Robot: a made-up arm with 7 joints.
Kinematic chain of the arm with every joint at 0, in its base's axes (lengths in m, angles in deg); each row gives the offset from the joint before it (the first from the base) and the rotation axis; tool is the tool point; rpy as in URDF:
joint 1: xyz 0 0 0.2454 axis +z
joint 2: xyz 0 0 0 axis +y
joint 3: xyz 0 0 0.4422 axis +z
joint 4: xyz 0.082 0 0 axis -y
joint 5: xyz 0.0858 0 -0.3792 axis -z
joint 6: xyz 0 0 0 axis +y
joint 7: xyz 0.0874 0 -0.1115 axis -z
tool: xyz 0 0 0 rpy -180 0 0
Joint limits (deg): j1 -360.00..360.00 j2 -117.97..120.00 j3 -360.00..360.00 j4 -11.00..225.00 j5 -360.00..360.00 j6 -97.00..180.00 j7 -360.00..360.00
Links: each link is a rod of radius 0.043 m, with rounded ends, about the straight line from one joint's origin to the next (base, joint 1, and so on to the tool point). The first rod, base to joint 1, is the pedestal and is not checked.
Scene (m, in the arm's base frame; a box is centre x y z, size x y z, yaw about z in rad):
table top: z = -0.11
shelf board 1: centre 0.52 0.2 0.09 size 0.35 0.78 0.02 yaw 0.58
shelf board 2: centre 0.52 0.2 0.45 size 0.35 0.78 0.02 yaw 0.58
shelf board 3: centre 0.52 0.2 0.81 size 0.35 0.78 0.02 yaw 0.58
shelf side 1: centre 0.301 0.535 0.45 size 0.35 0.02 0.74 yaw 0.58
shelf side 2: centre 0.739 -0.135 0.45 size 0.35 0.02 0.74 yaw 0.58
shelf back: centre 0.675 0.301 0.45 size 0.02 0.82 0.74 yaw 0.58
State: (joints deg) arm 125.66 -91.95 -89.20 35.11 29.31 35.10 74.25
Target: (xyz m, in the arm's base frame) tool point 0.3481 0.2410 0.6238
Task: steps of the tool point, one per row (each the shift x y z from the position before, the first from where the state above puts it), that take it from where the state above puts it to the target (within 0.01 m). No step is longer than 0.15 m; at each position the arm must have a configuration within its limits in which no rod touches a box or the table.
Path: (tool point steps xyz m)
1: -0.0843 -0.0704 -0.0020
2: -0.0982 -0.0492 0.0021
3: 0.0238 0.0196 0.0592
4: 0.0053 0.0194 0.0737
5: -0.0162 0.0121 0.0823
6: -0.0365 -0.0029 0.0842
7: -0.0518 -0.0250 0.0785
8: 0.0949 0.0658 0.0135
9: 0.0994 0.0616 -0.0135

